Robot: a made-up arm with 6 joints.
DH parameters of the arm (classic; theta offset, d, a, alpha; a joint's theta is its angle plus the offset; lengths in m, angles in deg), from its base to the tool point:
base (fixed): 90 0.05 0 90
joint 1: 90 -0.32 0 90
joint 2: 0 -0.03 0.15 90
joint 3: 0 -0.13 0.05 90
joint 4: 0 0.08 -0.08 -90
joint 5: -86.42 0 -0.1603 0
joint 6: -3.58 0.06 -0.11 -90
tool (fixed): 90 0.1 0 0
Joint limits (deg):
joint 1: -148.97..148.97
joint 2: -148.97..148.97
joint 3: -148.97..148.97
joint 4: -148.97..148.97
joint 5: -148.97..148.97
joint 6: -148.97..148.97
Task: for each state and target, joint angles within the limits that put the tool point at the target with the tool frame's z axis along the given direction. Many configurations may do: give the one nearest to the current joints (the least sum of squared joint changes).
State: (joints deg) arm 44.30 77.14 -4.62 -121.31 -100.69 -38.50
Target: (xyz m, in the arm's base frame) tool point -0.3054 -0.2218 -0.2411 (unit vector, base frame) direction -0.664 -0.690 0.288
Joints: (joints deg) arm 6.84 81.92 -52.16 -107.27 -113.14 -5.51
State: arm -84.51 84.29 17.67 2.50 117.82 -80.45
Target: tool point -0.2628 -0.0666 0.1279 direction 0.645 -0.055 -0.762
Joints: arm -77.60 95.39 26.83 -9.59 113.21 -92.44
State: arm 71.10 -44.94 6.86 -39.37 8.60 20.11
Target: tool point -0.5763 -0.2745 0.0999 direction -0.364 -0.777 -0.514
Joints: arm 95.02 -64.39 -18.72 -36.39 -19.68 8.06
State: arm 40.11 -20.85 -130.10 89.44 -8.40 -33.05
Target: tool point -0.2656 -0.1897 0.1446 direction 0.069 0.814 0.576
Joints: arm 65.60 -17.65 -144.64 135.96 -18.20 -64.62
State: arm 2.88 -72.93 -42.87 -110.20 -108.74 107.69
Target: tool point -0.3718 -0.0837 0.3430 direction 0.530 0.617 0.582
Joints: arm 14.75 -61.76 -25.33 -133.00 -103.86 137.61
